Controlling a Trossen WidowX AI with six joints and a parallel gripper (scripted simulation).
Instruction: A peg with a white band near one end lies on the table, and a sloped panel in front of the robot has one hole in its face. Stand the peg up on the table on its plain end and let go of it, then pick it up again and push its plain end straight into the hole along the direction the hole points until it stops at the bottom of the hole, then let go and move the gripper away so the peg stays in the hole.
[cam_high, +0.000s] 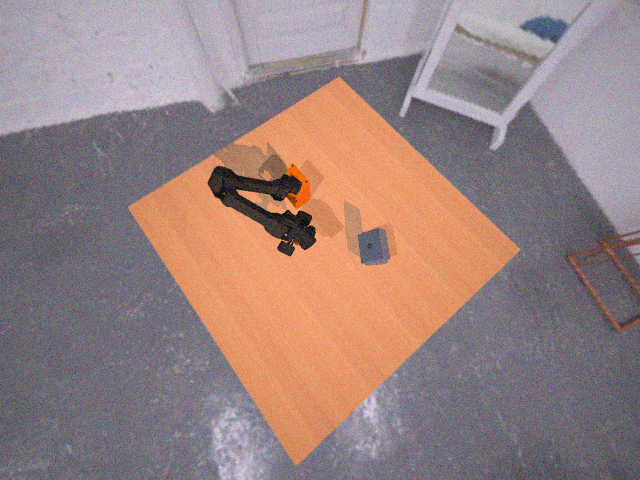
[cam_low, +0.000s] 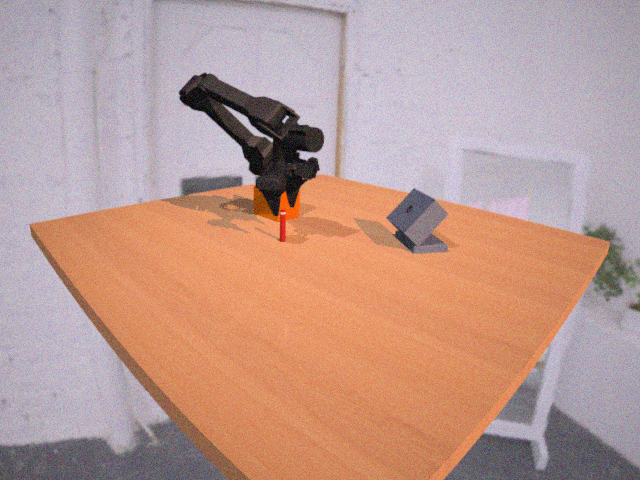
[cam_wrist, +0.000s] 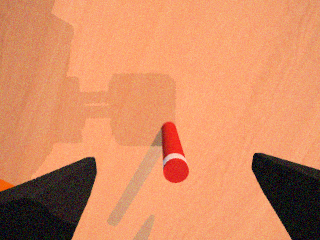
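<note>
Now: the peg 20 mm below my gripper tip. Round my gripper tip: sloped panel (260 mm ahead, 200 mm to the left); grey foot (280 mm ahead, 220 mm to the left, 70 mm below).
</note>
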